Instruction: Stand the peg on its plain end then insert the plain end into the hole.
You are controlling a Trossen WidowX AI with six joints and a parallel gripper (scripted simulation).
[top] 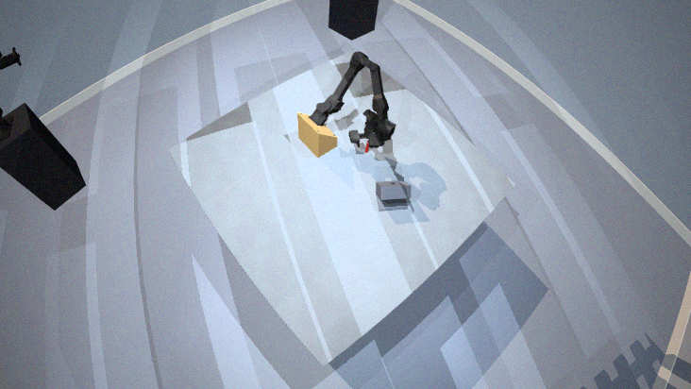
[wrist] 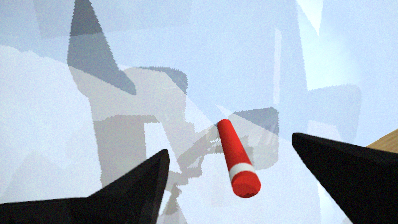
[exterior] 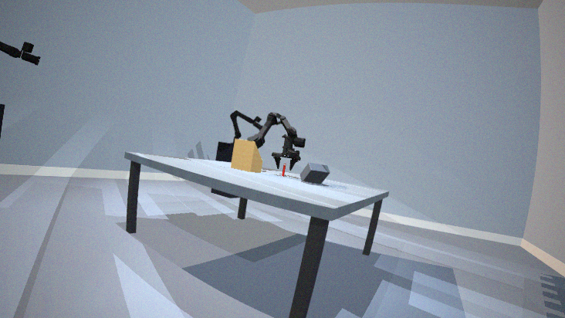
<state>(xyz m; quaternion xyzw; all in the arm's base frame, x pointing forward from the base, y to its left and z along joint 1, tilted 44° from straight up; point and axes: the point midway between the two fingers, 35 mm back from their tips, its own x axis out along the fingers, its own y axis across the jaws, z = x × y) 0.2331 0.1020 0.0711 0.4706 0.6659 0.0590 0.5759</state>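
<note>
Right now the grey panel block is 24 cm ahead of my gripper tip, 10 cm to the right of it and 2 cm above it. Also, from my gripper tip: red peg 2 cm above.
</note>
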